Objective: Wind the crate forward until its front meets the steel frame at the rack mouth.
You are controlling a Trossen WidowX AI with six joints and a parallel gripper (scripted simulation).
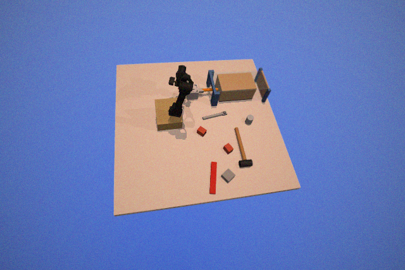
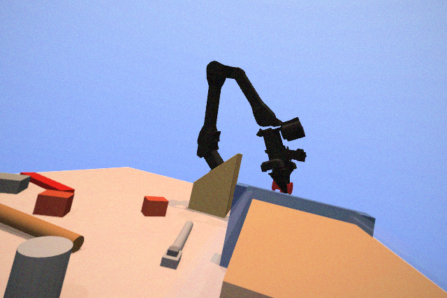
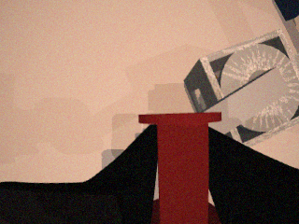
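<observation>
Now: the winch handle 3 cm ahead of my gripper tip, 1 cm to the right of it and 3 cm below it. From my gripper tip the other things lie so: grey winch 8 cm ahead, 1 cm to the right, 10 cm below; blue steel frame 25 cm ahead, 1 cm to the left, 3 cm below; red knob 1 cm behind, 2 cm to the right.
</observation>
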